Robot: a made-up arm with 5 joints.
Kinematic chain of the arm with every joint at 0, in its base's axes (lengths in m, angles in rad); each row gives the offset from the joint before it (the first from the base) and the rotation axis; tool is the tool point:
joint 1: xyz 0 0 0.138 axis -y
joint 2: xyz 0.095 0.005 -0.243 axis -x
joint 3: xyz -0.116 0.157 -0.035 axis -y
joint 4: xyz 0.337 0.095 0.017 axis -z
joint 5: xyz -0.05 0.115 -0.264 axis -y
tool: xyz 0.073 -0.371 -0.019
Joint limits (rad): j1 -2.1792..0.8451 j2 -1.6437..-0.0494 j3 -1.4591..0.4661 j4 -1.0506..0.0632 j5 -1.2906..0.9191
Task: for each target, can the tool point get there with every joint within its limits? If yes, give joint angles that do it. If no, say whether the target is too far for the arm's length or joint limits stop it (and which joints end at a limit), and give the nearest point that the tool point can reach.
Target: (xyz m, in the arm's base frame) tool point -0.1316 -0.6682 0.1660
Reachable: no: joint limits stop it (at a limit: joint 1, joint 2, joint 3, joint 4, joint 5) | nearest point -0.4615 0.0042 0.0158 | short by 0.764 m
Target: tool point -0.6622 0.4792 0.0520
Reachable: yes | joints -1.2182 -0.7231 -1.3107 -0.7841 -0.0991
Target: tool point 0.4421 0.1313 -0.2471
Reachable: yes | joints -0.4002 -1.4359 0.3102 -0.7254 0.1535
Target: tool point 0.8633 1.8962 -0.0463
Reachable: no: too far | nearest point 0.4002 0.6470 -0.0456 | short by 1.332 m
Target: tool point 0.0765 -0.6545 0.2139
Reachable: no: joint limits stop it (at a limit: joint 1, joint 2, joint 3, joint 4, joint 5) | nearest point 0.4726 0.0042 0.2054 | short by 0.769 m
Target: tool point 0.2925 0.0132 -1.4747
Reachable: no: too far | nearest point 0.1618 0.1465 -0.7541 | short by 0.744 m
